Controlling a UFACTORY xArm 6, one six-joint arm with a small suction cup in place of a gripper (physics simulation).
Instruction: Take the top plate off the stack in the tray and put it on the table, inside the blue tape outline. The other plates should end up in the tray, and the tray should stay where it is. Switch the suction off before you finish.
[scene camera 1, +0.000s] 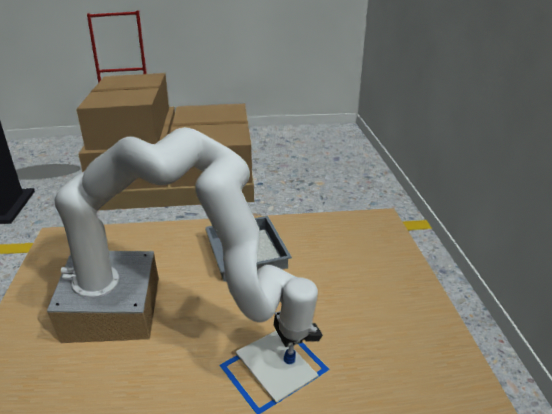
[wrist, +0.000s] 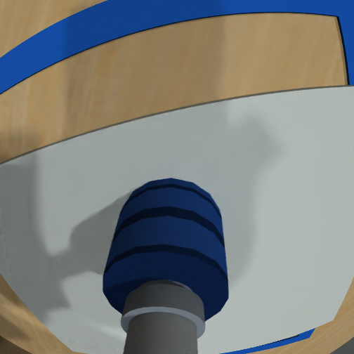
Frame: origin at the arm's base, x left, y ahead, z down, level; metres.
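Seen in the pictures: hand, its tool point: (scene camera 1: 288, 362); arm's base, origin of its link: (scene camera 1: 95, 282).
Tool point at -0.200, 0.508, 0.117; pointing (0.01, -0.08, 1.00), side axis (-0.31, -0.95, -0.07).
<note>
Offsets run from my tool point to a thing's top centre, as dx, dy, dz. "spot": to the spot under its first point. Level surfaces: height alone.
My suction cup (scene camera 1: 289, 358) (wrist: 167, 235) is blue and points down, its lip against a pale grey square plate @(-0.010, -0.032, -0.019) (scene camera 1: 268, 367) (wrist: 305, 175), which it holds level. The plate is at or very close to the table surface; I cannot tell whether it touches. It overlaps the blue tape outline @(spot: -0.072, -0.120, +0.000) (scene camera 1: 241, 389) (wrist: 150, 22): a strip of table inside the outline shows along its lower left side in the scene view, while its lower right edge covers some tape. The grey tray @(spot: +0.361, +0.017, -0.024) (scene camera 1: 282, 263) stands farther back, partly hidden by my arm, with a pale plate surface @(spot: +0.450, -0.024, -0.021) (scene camera 1: 267, 247) inside.
The wooden table @(dz +0.001) (scene camera 1: 380, 300) carries my arm's base block (scene camera 1: 102, 325) at the left. Behind the table, cardboard boxes (scene camera 1: 122, 117) are stacked on the floor, with a red frame (scene camera 1: 117, 69) behind them. A grey wall (scene camera 1: 465, 150) stands at the right.
</note>
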